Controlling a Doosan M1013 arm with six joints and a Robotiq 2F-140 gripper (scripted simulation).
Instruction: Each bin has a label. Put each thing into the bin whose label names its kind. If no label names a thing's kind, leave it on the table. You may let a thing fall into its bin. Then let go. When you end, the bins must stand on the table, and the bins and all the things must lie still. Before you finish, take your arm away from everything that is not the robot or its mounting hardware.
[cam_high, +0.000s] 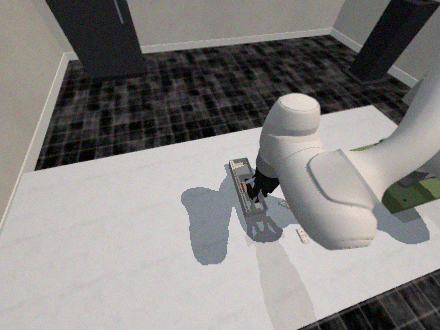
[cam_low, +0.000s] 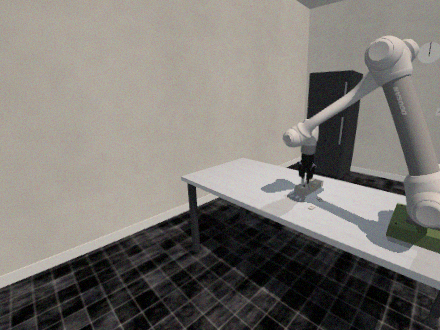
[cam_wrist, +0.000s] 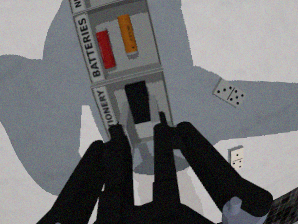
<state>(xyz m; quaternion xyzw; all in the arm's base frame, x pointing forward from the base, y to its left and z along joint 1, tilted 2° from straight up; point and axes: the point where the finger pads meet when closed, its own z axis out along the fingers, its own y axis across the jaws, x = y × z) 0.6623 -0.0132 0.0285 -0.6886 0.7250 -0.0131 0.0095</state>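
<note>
Now: hand 6 cm above the grey piece. Also, from my hand: red battery 8 cm to the right, 6 cm below, 2 cm ahead; then small black piece 3 cm below, 1 cm to the left; then grey bin tray 8 cm to the right, 5 cm below.
</note>
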